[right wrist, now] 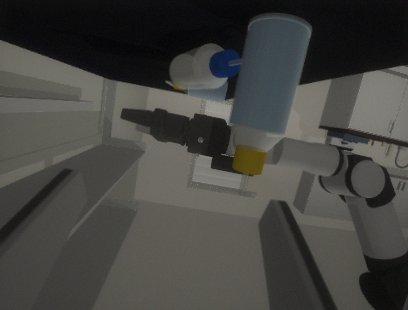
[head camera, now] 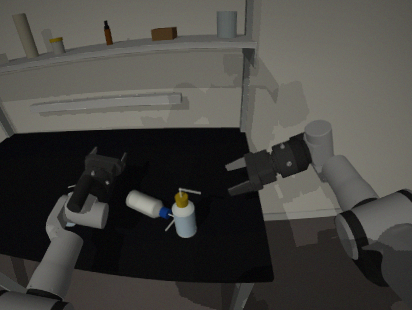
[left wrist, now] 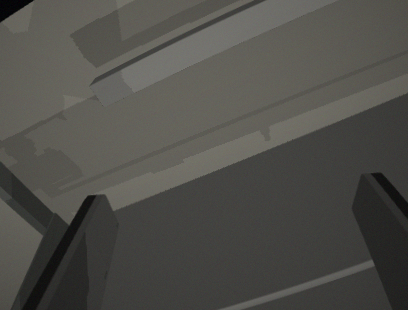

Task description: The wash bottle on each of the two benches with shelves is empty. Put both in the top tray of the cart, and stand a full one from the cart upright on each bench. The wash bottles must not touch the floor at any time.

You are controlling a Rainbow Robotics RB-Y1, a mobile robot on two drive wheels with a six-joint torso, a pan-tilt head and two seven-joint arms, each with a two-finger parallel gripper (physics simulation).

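Places are measured from the robot's base along level axes (x ahead, y left, z up), in centimetres.
Where they show: left gripper, fingertip midpoint: [right wrist: 130, 120] [head camera: 110, 151] [left wrist: 231, 201]; right gripper, fingertip midpoint: [right wrist: 176, 199] [head camera: 227, 179].
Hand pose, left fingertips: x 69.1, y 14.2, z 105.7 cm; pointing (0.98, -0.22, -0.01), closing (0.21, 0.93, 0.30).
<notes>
Each offset is from my left fingertips to the centre of the thing. "*": to the spot under its first point. Level surfaces: height alone.
A yellow-capped wash bottle with pale blue contents @(dx -27.2, dy -20.8, dz -5.5 cm) [head camera: 185, 220] [right wrist: 272, 75] stands upright on the black bench top @(dz -14.2 cm) [head camera: 220, 260]. A white bottle with a blue cap @(dx -19.1, dy -10.9, dz -11.8 cm) [head camera: 144, 203] [right wrist: 195, 70] lies on its side just left of it, its cap end close to the standing bottle. Another pale blue bottle @(dx -8.5, dy +17.0, dz -11.1 cm) [right wrist: 207, 92] shows behind it in the right wrist view; my left arm mostly hides it in the head view. My left gripper [head camera: 110, 152] [left wrist: 231, 201] is open and empty above the bench, left of the white bottle. My right gripper [head camera: 228, 179] [right wrist: 176, 199] is open and empty, right of the standing bottle. The cart does not show.
A shelf [head camera: 195, 44] above the bench holds a grey cylinder @(* dx +10.1, dy -45.4, dz +35.8 cm) [head camera: 227, 25], a brown box @(* dx +17.6, dy -24.7, dz +33.5 cm) [head camera: 164, 34], an amber bottle @(* dx +28.5, dy -3.9, dz +35.1 cm) [head camera: 108, 35], a yellow-lidded jar @(* dx +27.3, dy +15.8, dz +34.0 cm) [head camera: 58, 47] and a beige cylinder @(* dx +37.9, dy +32.0, dz +40.5 cm) [head camera: 25, 36]. A rail [head camera: 110, 102] runs below it. My right forearm reaches past the bench's right edge.
</notes>
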